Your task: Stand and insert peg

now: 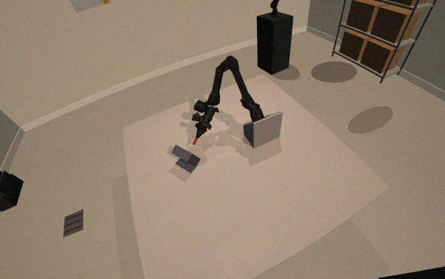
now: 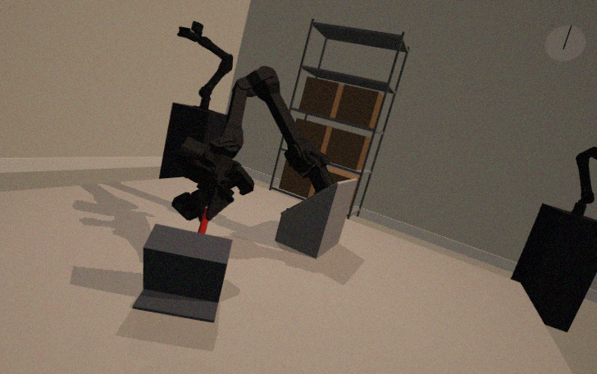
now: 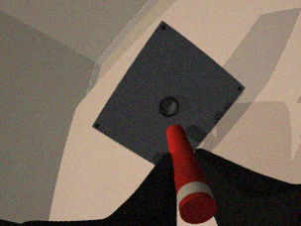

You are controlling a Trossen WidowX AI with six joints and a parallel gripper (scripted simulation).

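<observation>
Right now the dark sloped panel is 10 cm ahead of my gripper tip, 4 cm to the left of it and 4 cm below it. The rest, counted from my gripper tip: red peg: 1 cm behind, 1 cm to the right, 1 cm above.
</observation>
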